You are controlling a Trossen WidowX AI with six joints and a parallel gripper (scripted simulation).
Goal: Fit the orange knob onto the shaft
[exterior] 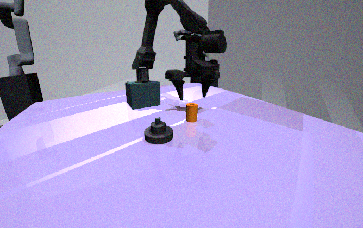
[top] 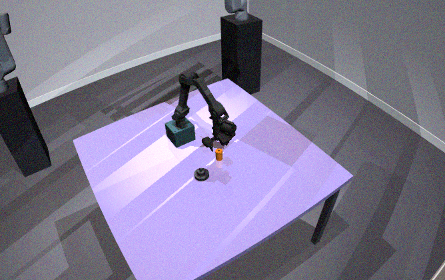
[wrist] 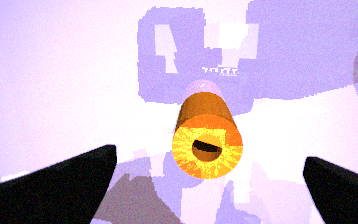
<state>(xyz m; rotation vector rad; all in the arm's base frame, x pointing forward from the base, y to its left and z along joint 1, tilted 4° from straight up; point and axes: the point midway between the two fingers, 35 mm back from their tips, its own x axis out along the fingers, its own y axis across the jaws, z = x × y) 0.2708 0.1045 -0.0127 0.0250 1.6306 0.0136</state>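
Right now the orange knob is 5 cm below my gripper tip. From my gripper tip the other things lie so: dark round pedestal (6 cm ahead, 15 cm to the right, 5 cm below).
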